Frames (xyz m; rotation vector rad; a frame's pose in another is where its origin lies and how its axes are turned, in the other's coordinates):
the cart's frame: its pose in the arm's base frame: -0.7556 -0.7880 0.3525 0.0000 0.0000 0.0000
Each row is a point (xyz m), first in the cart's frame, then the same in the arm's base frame.
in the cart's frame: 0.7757 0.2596 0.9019
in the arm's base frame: 0.0201 -0.5284 1.2544
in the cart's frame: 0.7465 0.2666 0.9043
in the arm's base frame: -0.0091 -0.5214 1.2568
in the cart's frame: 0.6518 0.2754 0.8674
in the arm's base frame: -0.1038 -0.5126 1.2199
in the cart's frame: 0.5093 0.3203 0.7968
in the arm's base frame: -0.2463 -0.4677 1.1493
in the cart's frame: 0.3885 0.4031 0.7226
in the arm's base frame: -0.3671 -0.3849 1.0751
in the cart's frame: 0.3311 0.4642 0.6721
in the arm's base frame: -0.4245 -0.3238 1.0246
